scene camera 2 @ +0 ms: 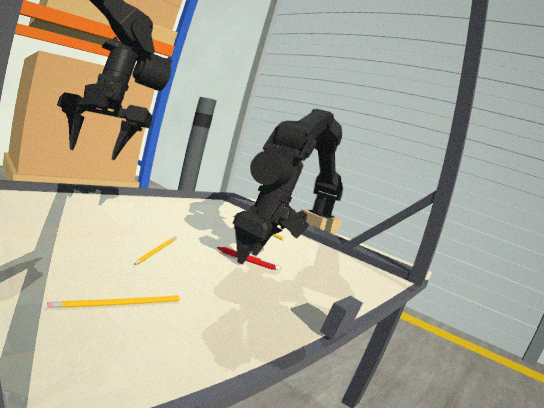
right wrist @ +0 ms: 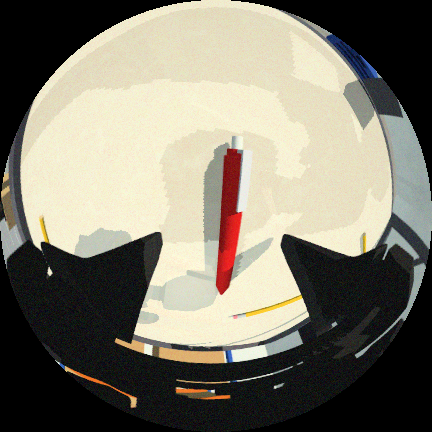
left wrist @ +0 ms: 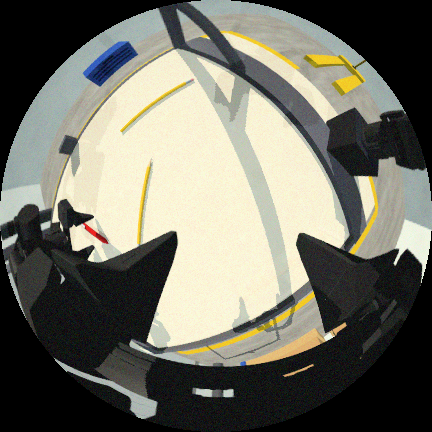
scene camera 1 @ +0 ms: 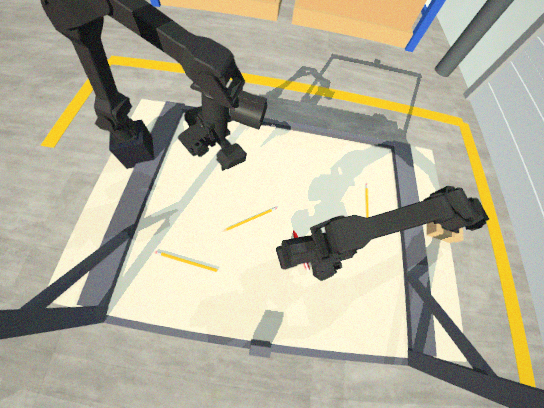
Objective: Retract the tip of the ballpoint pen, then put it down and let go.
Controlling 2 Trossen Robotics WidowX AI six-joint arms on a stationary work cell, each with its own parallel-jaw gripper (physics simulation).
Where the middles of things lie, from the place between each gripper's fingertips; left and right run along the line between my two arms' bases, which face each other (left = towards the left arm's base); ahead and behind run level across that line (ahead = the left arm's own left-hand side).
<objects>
Now: the red ballpoint pen (right wrist: 237,162) 160 mm behind my left hand, 300 mm to the right of it and 140 mm below it. Round my left hand: small grey block (scene camera 2: 342,314): 430 mm behind, 240 mm to the right, 120 mm below.
The red ballpoint pen lies right at my right hand. The rest, counted from my right hand: small grey block: 27 cm behind, 6 cm to the left, 3 cm above.
</objects>
